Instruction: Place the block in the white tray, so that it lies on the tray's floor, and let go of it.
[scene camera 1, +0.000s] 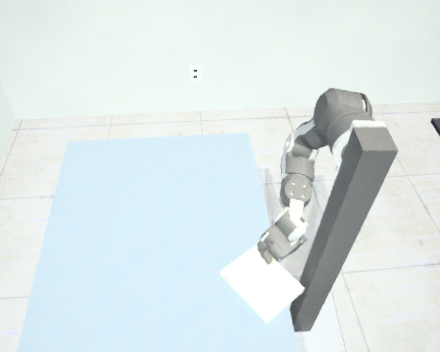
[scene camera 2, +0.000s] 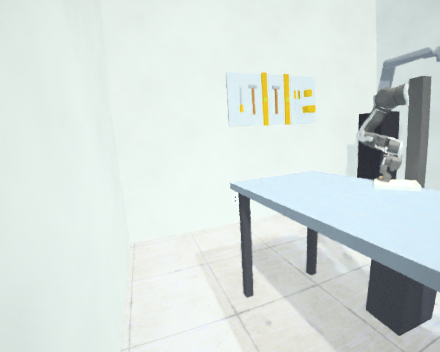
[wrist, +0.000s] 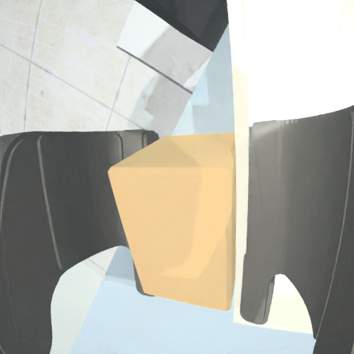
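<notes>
The orange block (wrist: 182, 225) (scene camera 2: 381, 178) stands upright on the table, just outside the white tray (scene camera 1: 260, 292) (scene camera 2: 400, 185) (wrist: 241, 200). My gripper (scene camera 1: 268, 258) (scene camera 2: 385, 178) (wrist: 204, 215) is low and closed in around the block. In the wrist view the left finger lies against the block's left side. The right finger is on the inner side of the tray's wall, so that wall stands between it and the block; both are pinched. The tray sits turned at an angle to the table. In scene camera 1 the hand mostly hides the block.
The blue table (scene camera 1: 150, 225) (scene camera 2: 325, 200) (wrist: 150, 330) has its edge close by; in scene camera 1 the tray's right corner reaches past it. The dark post (scene camera 1: 345, 215) (scene camera 2: 419, 130) stands right of the tray. Pale floor (wrist: 65, 75) lies beyond the edge.
</notes>
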